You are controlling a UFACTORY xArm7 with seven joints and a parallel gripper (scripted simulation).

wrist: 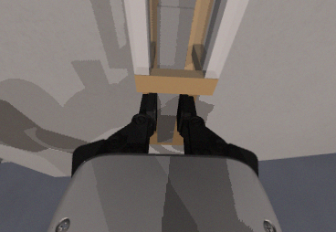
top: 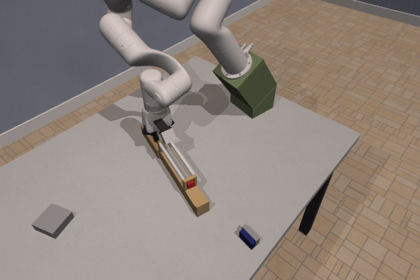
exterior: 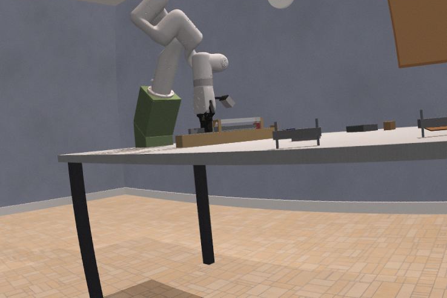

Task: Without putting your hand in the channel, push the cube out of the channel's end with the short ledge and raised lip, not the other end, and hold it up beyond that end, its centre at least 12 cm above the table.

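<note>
My gripper is now 14 cm to the right of the wooden channel, 3 cm short of it and 1 cm above it. The rest, counted from my hand: brown cube: 55 cm ahead, 46 cm to the left, 5 cm below; then flat grey block: 43 cm ahead, 5 cm to the left, 5 cm below; then blue block: 48 cm to the left, 5 cm below, 1 cm ahead.
</note>
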